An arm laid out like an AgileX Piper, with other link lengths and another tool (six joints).
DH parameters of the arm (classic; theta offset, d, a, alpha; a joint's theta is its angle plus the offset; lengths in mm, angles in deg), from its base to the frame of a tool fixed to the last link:
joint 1: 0 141.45 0 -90
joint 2: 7.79 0 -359.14 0
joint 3: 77.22 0 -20.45 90
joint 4: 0 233.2 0 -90
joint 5: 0 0 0 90
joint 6: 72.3 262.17 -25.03 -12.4
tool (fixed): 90 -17.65 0 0
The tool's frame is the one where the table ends.
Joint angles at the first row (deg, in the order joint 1, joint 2, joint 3, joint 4, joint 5, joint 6):
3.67, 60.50, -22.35, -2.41, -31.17, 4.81
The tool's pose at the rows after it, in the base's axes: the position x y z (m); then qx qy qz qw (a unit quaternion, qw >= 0):
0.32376 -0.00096 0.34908 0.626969 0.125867 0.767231 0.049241
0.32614 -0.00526 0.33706 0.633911 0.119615 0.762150 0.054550
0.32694 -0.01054 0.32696 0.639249 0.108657 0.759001 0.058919
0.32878 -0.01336 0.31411 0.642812 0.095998 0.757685 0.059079
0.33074 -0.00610 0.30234 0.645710 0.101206 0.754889 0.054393
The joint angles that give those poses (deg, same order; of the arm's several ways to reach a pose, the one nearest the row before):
3.66, 62.97, -19.88, -1.38, -36.61, 4.02
3.67, 64.80, -18.16, 0.35, -39.30, 2.86
3.67, 66.35, -16.50, 2.18, -42.00, 2.24
4.41, 69.04, -14.10, 4.29, -46.87, 2.12
7.05, 71.68, -12.09, 6.48, -51.05, 1.03

